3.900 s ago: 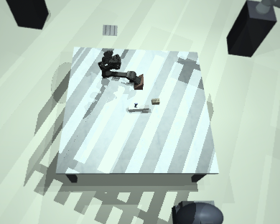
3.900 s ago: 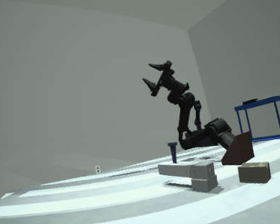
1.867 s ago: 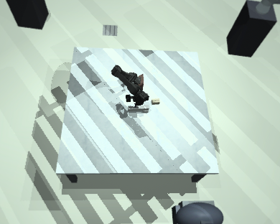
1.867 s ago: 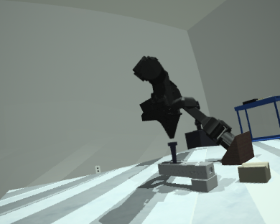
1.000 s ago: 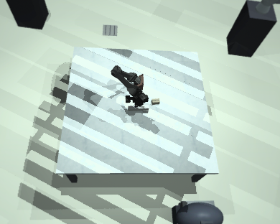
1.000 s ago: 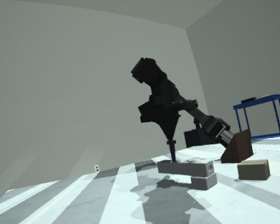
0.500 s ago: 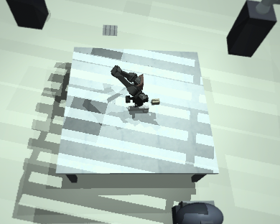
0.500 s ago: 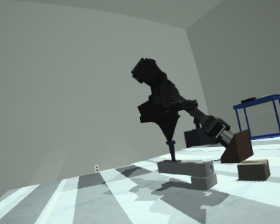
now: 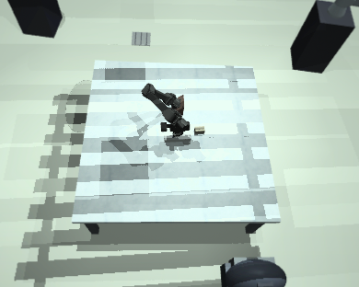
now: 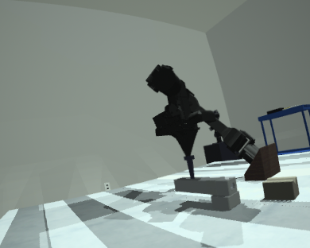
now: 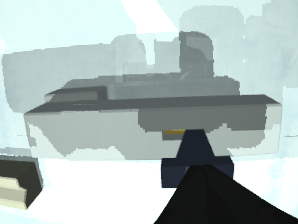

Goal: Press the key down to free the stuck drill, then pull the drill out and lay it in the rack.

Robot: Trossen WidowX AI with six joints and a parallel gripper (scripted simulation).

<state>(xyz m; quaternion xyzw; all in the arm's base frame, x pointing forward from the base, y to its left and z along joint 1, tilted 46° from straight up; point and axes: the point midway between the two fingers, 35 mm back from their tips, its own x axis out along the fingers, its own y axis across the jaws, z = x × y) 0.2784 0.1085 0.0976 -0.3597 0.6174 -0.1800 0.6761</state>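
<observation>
Now: gripper tip 3 cm above the thin dark pin. Also, from my gripper tip: grey block (9 cm below, 3 cm to the left, 1 cm behind); drill (8 cm below, 5 cm to the left, 2 cm behind).
</observation>
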